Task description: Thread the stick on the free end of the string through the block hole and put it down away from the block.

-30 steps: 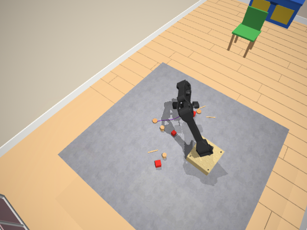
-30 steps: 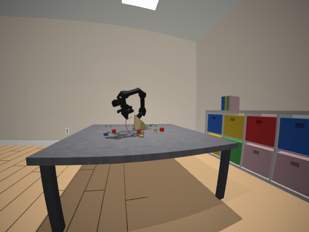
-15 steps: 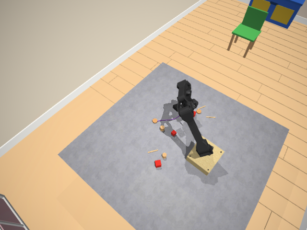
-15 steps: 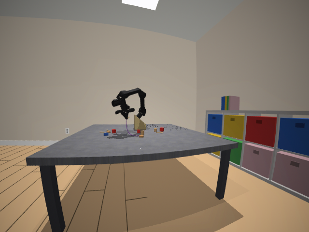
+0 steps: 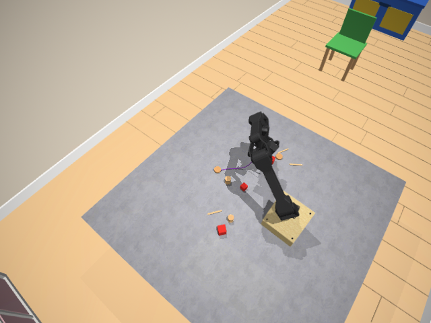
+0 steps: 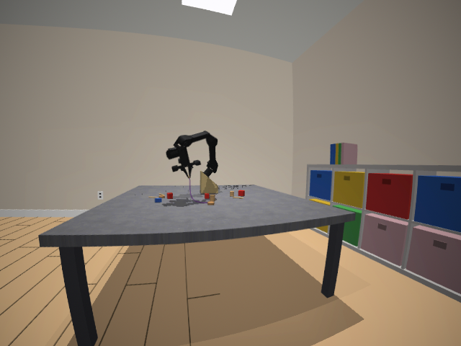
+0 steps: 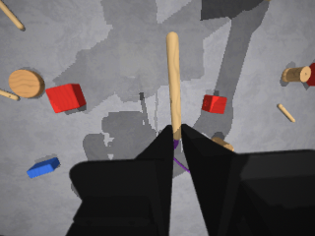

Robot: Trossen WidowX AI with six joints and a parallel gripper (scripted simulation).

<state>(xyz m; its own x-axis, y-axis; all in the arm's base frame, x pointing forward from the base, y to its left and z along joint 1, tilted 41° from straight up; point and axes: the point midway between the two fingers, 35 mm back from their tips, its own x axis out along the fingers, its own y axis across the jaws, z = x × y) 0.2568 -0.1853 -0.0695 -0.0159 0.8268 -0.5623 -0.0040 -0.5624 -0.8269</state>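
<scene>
My gripper tip is 2 cm past the stick on the string. Also, from my gripper tip: blue piece 7 cm ahead, 20 cm to the right, 13 cm below; wooden cylinder 11 cm ahead, 13 cm to the left, 12 cm below; red wooden block 2 cm ahead, 12 cm to the left, 12 cm below.
</scene>
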